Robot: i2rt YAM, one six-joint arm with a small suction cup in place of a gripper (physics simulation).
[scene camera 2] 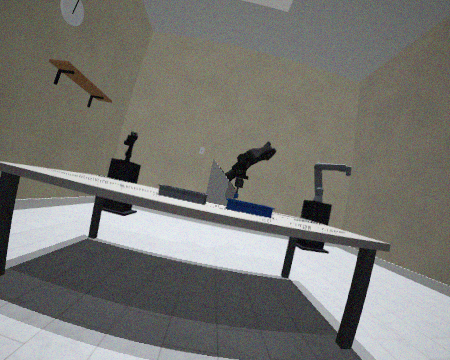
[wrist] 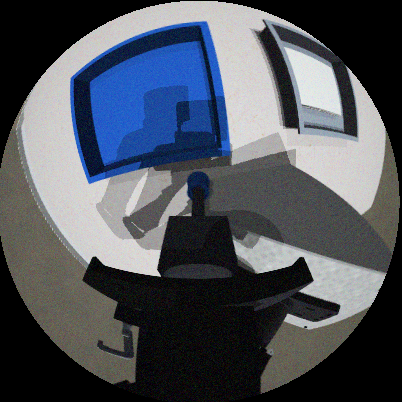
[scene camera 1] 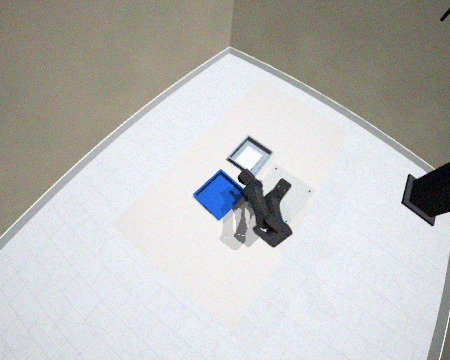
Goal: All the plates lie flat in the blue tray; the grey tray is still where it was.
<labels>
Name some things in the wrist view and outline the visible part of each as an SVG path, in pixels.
My suction cup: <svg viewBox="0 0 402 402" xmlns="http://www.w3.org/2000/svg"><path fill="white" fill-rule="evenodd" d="M194 171L188 175L186 182L186 193L192 200L191 216L168 216L157 264L157 271L160 276L106 266L96 256L92 256L82 281L117 302L141 310L135 361L135 386L137 394L171 402L232 401L260 394L260 360L254 310L265 308L292 295L311 283L313 278L302 256L298 257L292 265L235 276L239 268L227 215L204 215L204 199L209 194L209 178L202 171Z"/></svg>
A blue tray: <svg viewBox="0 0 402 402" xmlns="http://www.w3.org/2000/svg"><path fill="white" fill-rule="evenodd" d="M207 21L167 25L130 37L100 53L70 77L70 110L73 132L88 184L150 166L189 159L230 155L222 81Z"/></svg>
A grey tray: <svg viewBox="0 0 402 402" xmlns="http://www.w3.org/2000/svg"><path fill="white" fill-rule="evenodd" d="M262 18L265 27L258 35L266 49L277 80L285 127L297 128L298 134L323 135L358 141L356 99L347 66L328 47L315 38L292 27ZM284 47L299 51L331 67L338 92L341 115L331 115L301 106L295 75Z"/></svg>
</labels>
